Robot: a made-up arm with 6 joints.
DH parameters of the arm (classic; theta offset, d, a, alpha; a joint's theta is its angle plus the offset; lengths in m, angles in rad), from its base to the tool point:
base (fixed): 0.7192 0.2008 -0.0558 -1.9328
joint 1: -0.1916 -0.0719 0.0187 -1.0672
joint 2: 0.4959 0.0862 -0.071 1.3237
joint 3: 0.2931 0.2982 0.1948 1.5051
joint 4: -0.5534 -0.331 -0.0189 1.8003
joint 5: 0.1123 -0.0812 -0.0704 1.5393
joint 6: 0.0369 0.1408 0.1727 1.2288
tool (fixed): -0.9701 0.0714 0 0
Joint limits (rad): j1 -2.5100..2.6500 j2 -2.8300..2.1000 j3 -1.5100..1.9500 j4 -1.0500..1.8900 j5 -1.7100..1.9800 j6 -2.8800..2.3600
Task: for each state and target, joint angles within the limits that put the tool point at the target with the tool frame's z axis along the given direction. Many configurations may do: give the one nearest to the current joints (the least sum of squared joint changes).
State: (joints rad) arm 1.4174 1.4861 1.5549 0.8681 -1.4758 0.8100
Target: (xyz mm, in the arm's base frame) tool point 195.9 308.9 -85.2 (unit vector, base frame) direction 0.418 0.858 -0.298
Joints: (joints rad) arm 1.0603 1.5044 1.7232 0.4475 -1.3092 1.4142
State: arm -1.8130 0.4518 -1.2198 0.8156 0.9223 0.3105
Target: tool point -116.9 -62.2 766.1 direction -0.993 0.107 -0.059
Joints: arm -1.7685 0.6812 -1.3250 1.5355 1.2416 0.8700
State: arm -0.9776 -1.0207 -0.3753 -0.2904 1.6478 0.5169
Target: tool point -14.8 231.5 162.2 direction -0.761 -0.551 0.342
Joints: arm -0.6065 -0.6772 -0.7503 -0.5193 1.9778 1.0727
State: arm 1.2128 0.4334 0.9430 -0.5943 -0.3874 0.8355
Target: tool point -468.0 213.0 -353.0 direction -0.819 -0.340 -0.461
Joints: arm 1.2625 1.0517 1.0136 -1.0149 -1.0311 0.2217
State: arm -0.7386 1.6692 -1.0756 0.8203 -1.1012 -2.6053
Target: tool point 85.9 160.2 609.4 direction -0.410 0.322 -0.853
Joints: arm -1.5931 1.4659 -1.4596 0.4272 -1.4175 -2.5451
